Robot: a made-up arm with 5 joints.
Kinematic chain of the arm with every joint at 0, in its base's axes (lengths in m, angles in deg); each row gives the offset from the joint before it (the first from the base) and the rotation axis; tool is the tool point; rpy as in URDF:
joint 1: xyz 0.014 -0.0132 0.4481 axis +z
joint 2: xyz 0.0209 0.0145 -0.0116 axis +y
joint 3: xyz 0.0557 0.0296 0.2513 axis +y
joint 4: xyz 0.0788 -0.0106 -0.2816 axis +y
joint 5: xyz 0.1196 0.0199 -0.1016 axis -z
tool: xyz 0.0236 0.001 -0.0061 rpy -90 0 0
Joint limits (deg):
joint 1: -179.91..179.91
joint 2: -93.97..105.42
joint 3: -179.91..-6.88
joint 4: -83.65..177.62
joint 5: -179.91..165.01
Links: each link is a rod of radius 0.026 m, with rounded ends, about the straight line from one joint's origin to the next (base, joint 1, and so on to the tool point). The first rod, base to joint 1, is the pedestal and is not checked.
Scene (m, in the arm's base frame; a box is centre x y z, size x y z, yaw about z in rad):
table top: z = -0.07
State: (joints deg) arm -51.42 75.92 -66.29 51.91 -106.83
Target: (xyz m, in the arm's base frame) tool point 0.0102 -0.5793 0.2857
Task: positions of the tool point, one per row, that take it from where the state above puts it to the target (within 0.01 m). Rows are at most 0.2 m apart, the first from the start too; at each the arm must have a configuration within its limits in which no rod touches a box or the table.
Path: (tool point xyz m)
1: 0.2435 -0.2982 0.0473
2: 0.2028 -0.4176 0.1106
3: 0.1214 -0.5161 0.1910
4: 0.0102 -0.5793 0.2857

